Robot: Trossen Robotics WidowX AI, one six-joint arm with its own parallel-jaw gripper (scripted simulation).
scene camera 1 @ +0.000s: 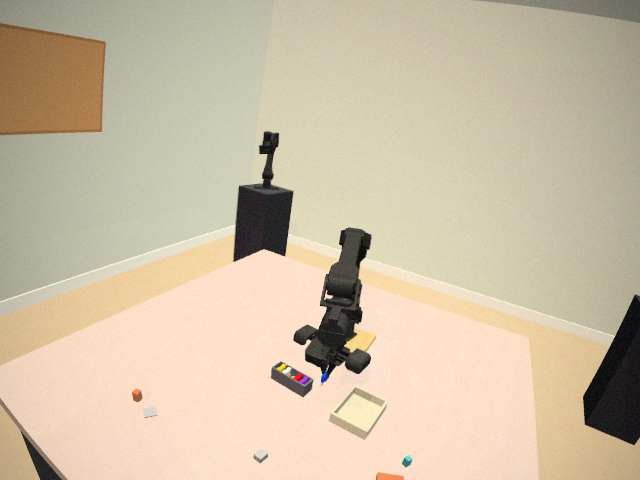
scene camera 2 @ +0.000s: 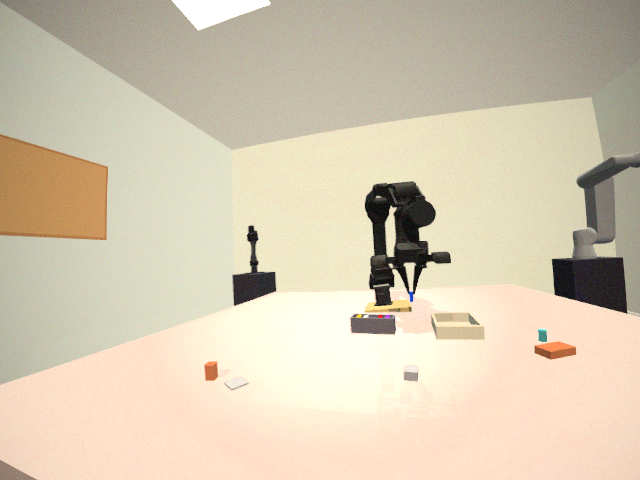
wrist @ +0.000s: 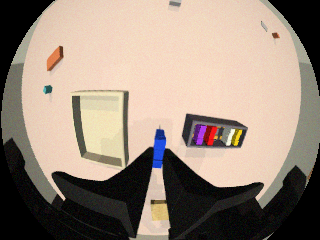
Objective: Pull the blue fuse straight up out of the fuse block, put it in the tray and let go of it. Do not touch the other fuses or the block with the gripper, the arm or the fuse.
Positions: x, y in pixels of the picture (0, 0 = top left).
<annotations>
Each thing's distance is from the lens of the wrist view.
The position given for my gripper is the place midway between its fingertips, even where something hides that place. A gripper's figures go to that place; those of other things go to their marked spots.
my gripper [wrist: 158, 152]: 0.10 m
beige tray [wrist: 100, 118]: 0.21 m
</annotations>
